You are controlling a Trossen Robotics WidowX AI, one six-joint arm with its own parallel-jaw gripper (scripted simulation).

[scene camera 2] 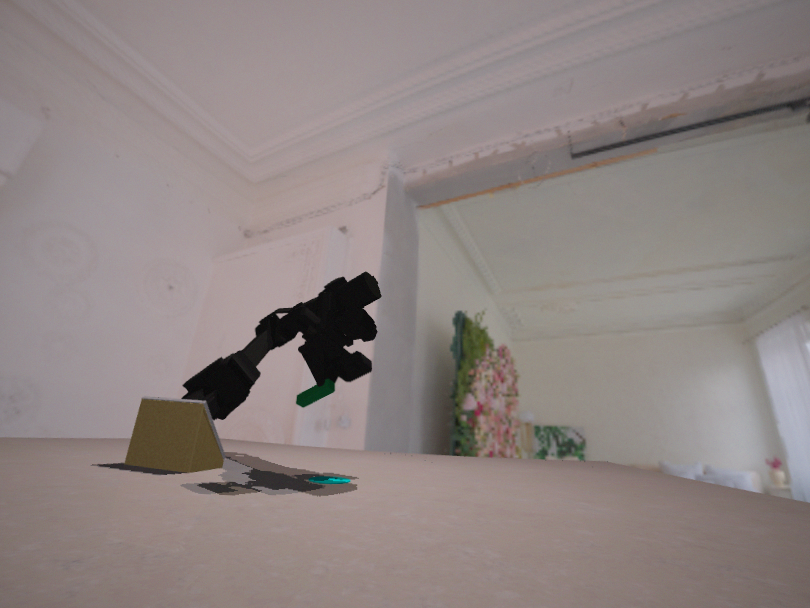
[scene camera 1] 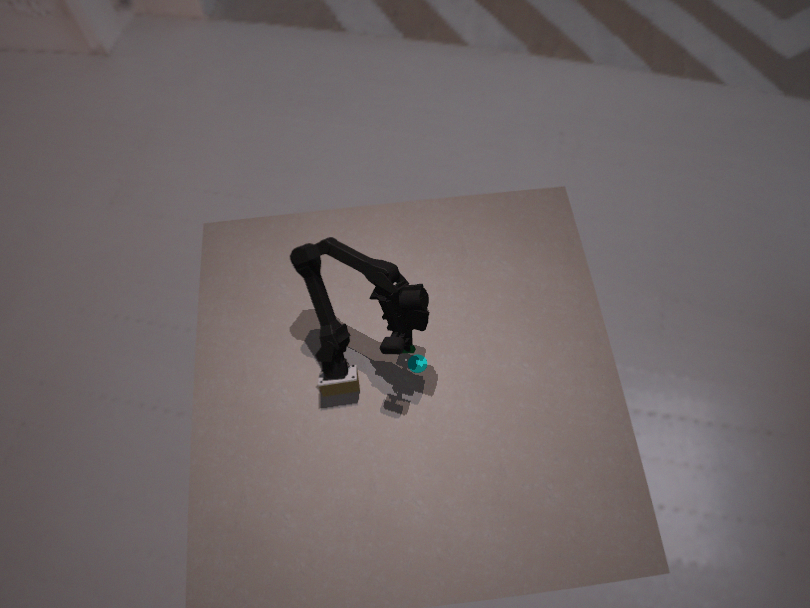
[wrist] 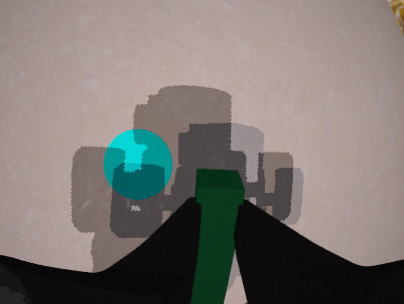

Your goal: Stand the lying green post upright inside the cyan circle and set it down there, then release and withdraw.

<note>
My gripper (scene camera 2: 324, 388) holds a green post. I also see a cyan circle (wrist: 138, 164).
My gripper shows as well in scene camera 1 (scene camera 1: 409, 349) and in the wrist view (wrist: 216, 208).
</note>
